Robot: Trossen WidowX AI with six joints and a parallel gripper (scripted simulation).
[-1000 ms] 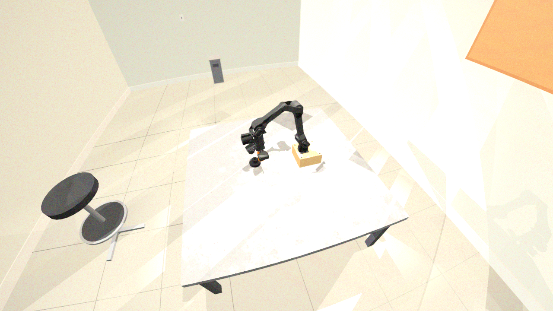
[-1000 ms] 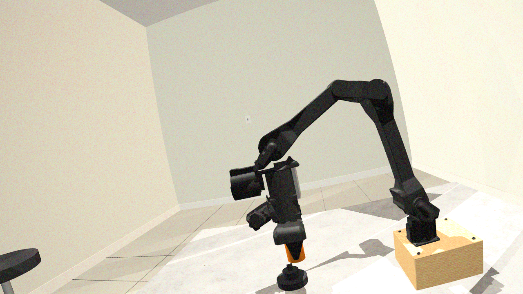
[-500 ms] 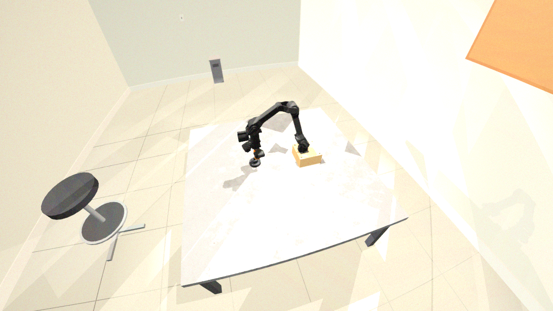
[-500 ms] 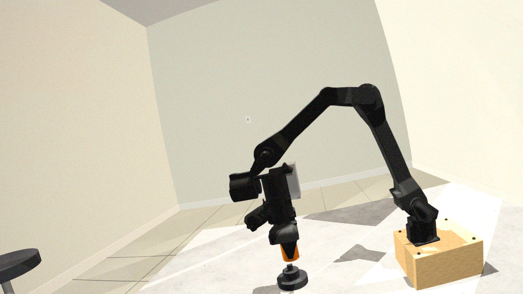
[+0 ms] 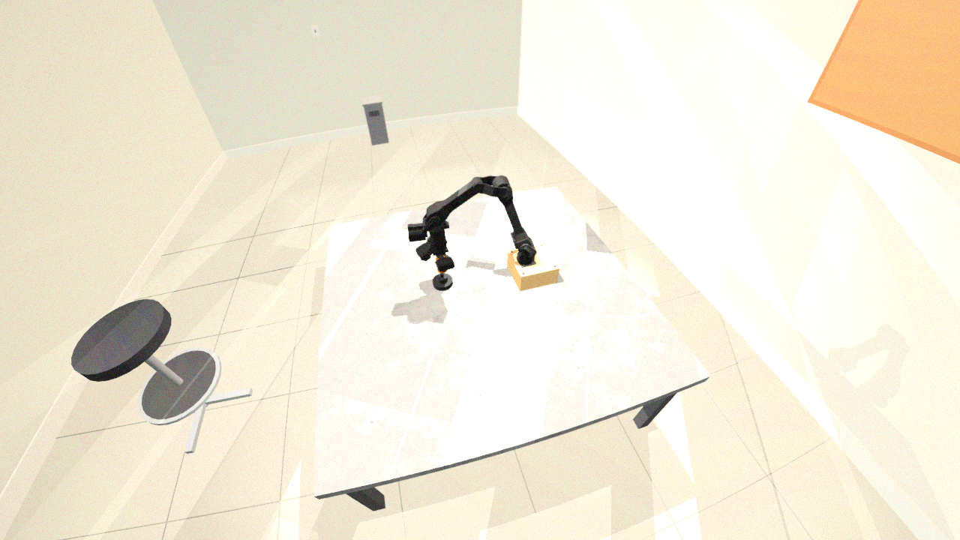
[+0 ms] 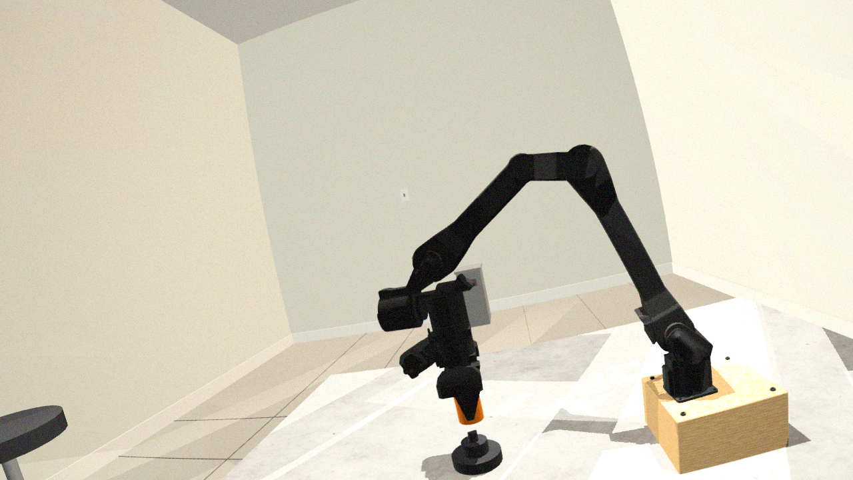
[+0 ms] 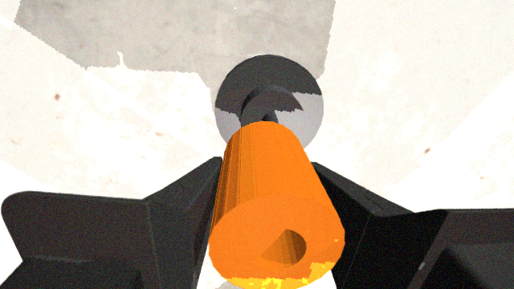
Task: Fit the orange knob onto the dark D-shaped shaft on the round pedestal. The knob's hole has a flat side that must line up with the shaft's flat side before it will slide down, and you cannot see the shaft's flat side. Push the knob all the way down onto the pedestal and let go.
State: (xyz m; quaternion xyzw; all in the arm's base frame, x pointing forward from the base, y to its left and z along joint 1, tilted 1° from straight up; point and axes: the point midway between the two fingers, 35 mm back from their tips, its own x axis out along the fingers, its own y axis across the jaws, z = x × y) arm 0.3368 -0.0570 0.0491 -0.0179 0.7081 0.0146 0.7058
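My gripper tip is now 1 cm to the left of the dark shaft and 7 cm above it. The rest, counted from my gripper tip: orange knob (2 cm above).
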